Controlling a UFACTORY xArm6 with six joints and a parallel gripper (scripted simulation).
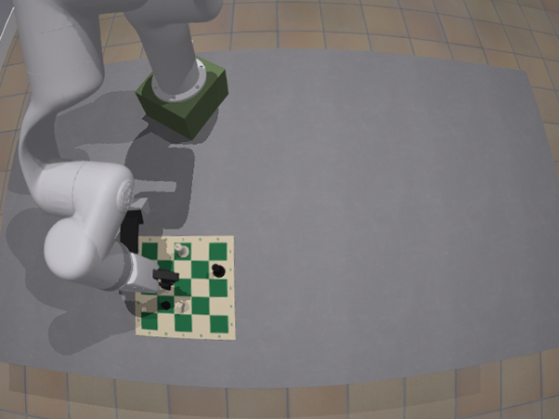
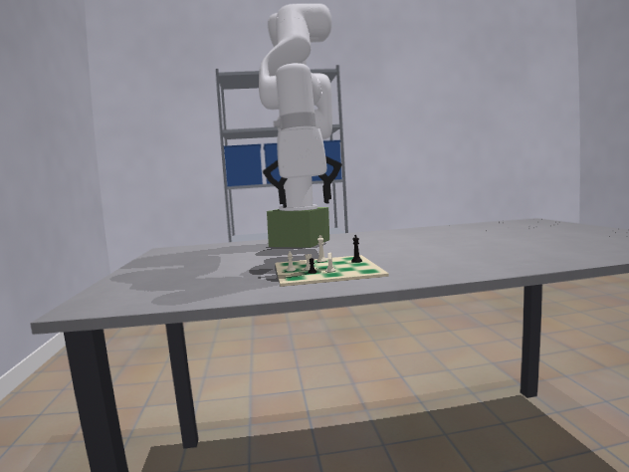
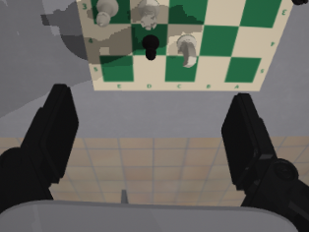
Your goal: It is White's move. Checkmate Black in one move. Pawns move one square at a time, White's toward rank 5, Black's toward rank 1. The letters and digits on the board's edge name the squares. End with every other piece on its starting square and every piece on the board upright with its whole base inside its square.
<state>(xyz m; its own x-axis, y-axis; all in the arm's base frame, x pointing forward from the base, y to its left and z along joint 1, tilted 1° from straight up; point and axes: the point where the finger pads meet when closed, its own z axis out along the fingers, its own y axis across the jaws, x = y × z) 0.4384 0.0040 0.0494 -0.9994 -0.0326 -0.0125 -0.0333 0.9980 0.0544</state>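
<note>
The white pawn lies 140 mm below my hand. Also, from my hand: green-and-cream chessboard (150 mm below, 40 mm to the left, 10 mm behind); then black pawn (140 mm below, 40 mm ahead); then white knight (140 mm below, 40 mm to the left, 40 mm ahead).
</note>
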